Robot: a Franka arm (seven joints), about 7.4 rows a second.
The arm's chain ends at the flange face. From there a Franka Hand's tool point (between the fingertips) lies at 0.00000 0.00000 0.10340 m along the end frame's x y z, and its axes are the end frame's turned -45 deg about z.
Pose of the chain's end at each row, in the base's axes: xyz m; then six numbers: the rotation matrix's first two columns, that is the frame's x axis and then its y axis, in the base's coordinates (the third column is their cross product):
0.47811 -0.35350 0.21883 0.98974 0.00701 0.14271 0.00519 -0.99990 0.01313
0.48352 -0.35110 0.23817 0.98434 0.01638 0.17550 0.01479 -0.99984 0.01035
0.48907 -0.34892 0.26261 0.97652 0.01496 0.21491 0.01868 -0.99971 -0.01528
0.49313 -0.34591 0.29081 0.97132 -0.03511 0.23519 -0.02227 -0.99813 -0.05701
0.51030 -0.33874 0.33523 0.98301 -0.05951 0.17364 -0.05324 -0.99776 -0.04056
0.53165 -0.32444 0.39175 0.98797 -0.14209 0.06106 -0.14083 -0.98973 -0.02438
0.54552 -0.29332 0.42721 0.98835 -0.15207 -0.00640 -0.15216 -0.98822 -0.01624
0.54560 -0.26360 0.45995 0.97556 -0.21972 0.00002 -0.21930 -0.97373 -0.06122
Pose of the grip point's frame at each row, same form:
0.49287 -0.35477 0.11650 0.69618 0.71199 0.09163 0.70352 -0.70208 0.11020
0.50168 -0.35189 0.13638 0.68558 0.71858 0.11678 0.70649 -0.69541 0.13142
0.51126 -0.34696 0.16164 0.67730 0.71748 0.16277 0.70371 -0.69632 0.14116
0.51761 -0.34073 0.19048 0.70257 0.68096 0.20662 0.67108 -0.73061 0.12599
0.52846 -0.33557 0.23349 0.73274 0.66344 0.15146 0.65745 -0.74760 0.09410
0.53826 -0.32284 0.28857 0.79818 0.59937 0.06042 0.59902 -0.80032 0.02594
0.54512 -0.29156 0.32383 0.80646 0.59125 0.00696 0.59128 -0.80631 -0.01601
0.54699 -0.25743 0.35674 0.84489 0.53317 0.04330 0.53476 -0.84390 -0.04327

